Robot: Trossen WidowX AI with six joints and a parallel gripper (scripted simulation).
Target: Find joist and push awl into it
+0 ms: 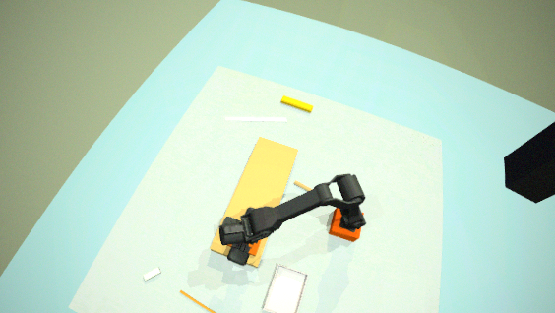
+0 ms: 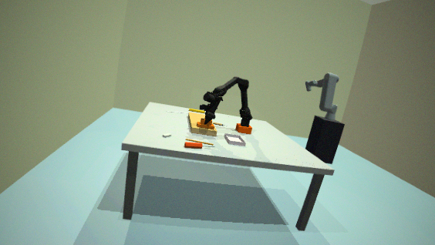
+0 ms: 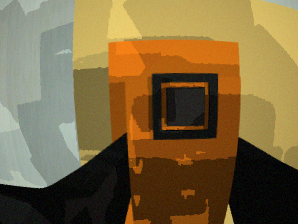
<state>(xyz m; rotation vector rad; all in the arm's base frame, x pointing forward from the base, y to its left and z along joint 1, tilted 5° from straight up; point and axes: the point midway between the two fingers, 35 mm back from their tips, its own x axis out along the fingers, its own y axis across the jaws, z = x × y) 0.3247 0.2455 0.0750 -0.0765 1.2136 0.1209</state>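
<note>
My gripper tip is now 23 cm past the tray, 8 cm to the right of it and 5 cm above it. Round my gripper tip: small white block: 26 cm to the left, 22 cm ahead, 6 cm below; long orange stick: 26 cm to the left, 6 cm below, 1 cm ahead; stud finder: 2 cm above.
</note>
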